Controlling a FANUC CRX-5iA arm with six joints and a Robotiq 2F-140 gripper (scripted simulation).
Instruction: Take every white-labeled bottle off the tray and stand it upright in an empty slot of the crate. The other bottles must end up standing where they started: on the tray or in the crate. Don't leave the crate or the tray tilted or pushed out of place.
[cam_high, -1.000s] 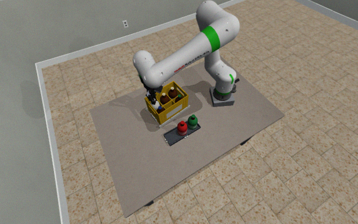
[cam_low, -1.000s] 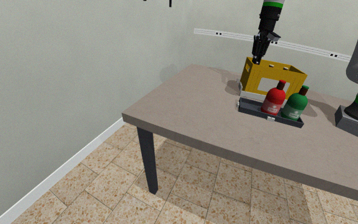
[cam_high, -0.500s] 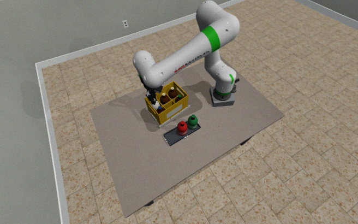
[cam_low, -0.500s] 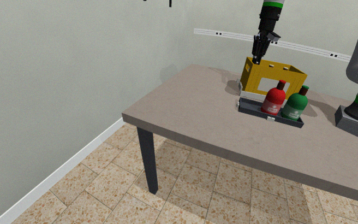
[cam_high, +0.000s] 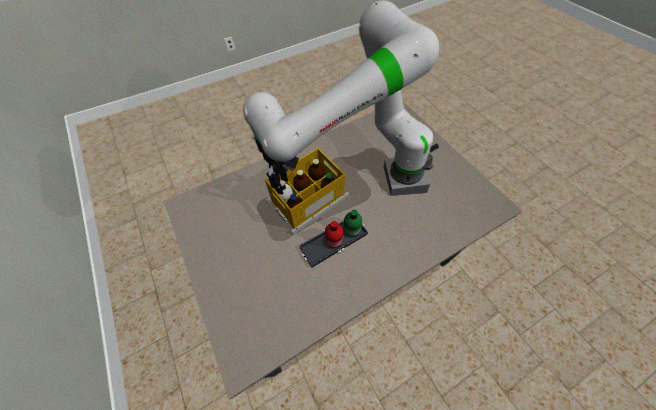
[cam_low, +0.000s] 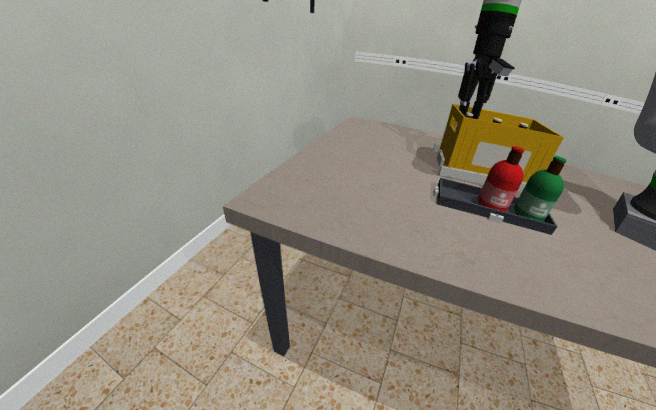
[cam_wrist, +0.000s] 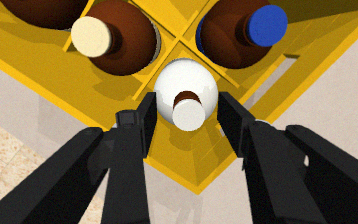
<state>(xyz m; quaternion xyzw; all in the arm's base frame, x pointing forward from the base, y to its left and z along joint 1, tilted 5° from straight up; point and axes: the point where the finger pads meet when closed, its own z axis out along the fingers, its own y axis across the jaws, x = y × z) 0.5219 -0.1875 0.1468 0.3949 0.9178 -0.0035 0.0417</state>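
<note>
Right now the white bottle is 80 mm below my hand. Also, from my hand: yellow crate: 90 mm behind, 40 mm to the left, 80 mm below; brown bottle: 90 mm behind, 80 mm below; red bottle: 70 mm behind, 270 mm to the left, 80 mm below.
</note>
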